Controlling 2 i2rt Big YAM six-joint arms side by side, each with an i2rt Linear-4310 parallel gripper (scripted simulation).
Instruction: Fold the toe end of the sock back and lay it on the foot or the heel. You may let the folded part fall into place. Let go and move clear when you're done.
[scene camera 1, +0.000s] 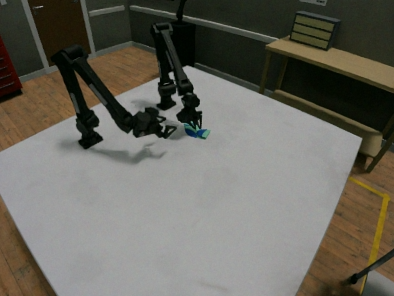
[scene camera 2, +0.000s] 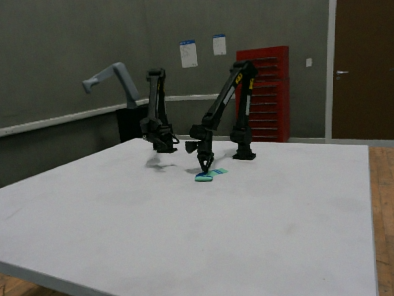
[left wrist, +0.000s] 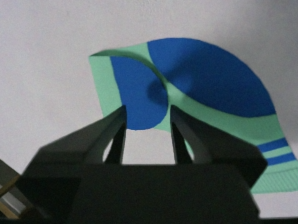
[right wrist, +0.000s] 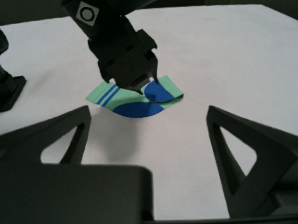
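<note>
The left gripper and the right gripper can be seen in the pictures, and so can a mint-green sock. The right wrist view also shows the left gripper.
</note>
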